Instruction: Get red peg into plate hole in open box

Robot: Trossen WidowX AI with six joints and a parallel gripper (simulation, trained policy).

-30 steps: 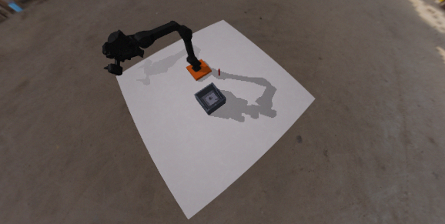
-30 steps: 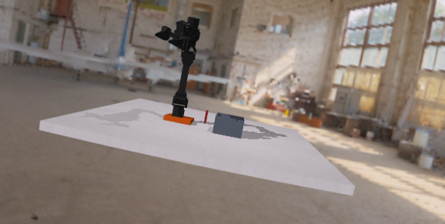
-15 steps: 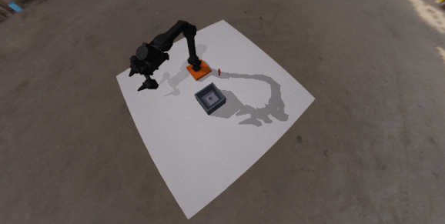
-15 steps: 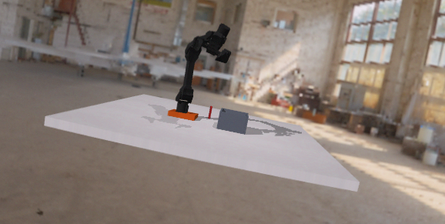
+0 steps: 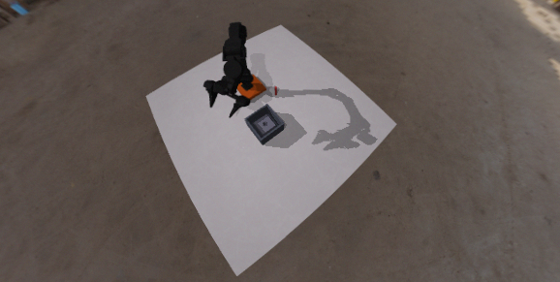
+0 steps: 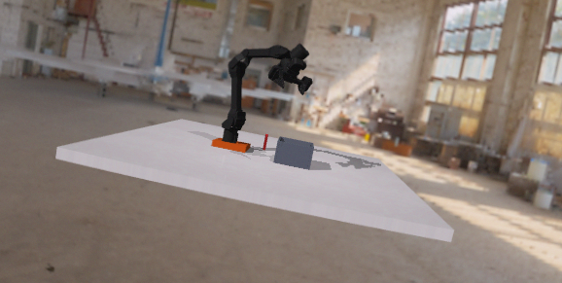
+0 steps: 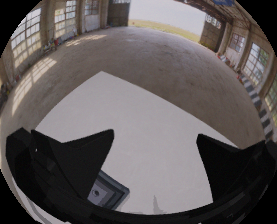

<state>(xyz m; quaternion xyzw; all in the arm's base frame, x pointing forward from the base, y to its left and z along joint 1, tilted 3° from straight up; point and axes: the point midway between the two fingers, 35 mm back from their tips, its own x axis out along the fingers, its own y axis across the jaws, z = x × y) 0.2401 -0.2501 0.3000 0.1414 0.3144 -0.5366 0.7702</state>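
The red peg is 370 mm to the left of my gripper tip, 280 mm below it and 80 mm behind it. From my gripper tip the other things lie so: grey plate 270 mm below, 160 mm to the left, 60 mm ahead; grey box 290 mm below, 160 mm to the left, 60 mm ahead.
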